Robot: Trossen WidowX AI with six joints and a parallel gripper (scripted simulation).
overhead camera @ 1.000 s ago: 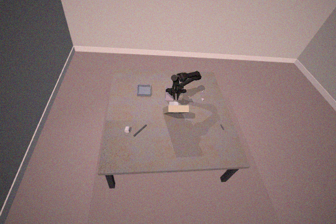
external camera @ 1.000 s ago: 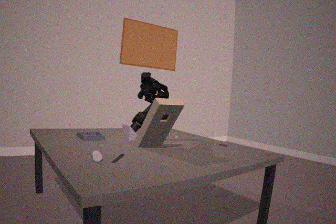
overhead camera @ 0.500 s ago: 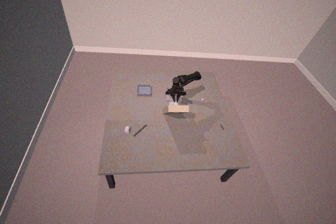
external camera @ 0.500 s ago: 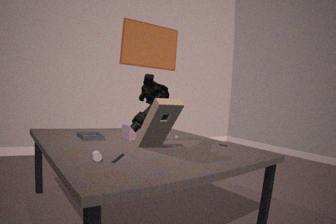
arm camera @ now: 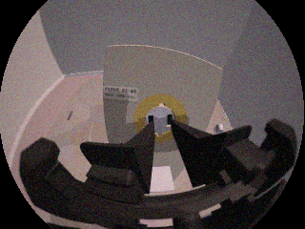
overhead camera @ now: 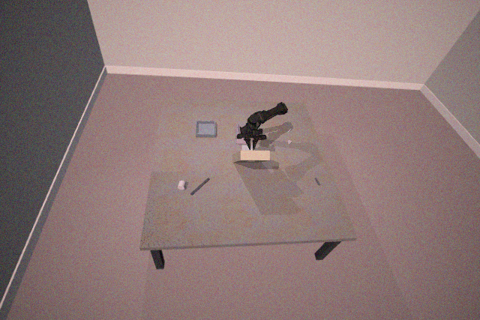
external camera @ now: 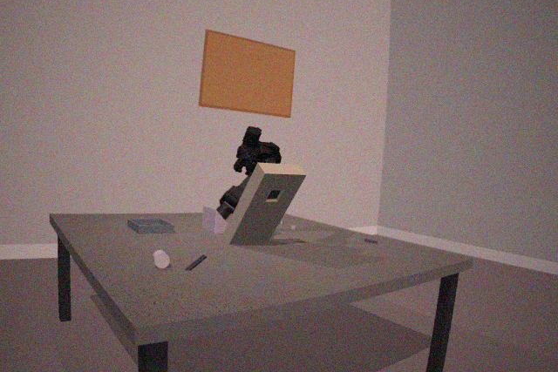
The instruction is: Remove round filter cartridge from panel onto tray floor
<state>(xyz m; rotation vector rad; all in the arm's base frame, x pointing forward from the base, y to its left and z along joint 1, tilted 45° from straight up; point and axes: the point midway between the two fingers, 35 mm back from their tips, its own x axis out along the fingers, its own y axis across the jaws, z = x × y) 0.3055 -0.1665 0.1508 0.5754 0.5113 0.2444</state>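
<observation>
Now: gripper tip 2 cm short of the round filter cartridge and 2 cm above it. The rest, counted from my gripper tip: blue-grey tray 42 cm behind, 27 cm to the right, 23 cm below; short dark piece 50 cm to the left, 24 cm below, 10 cm ahead; tan service panel 9 cm below, 2 cm behind.
</observation>
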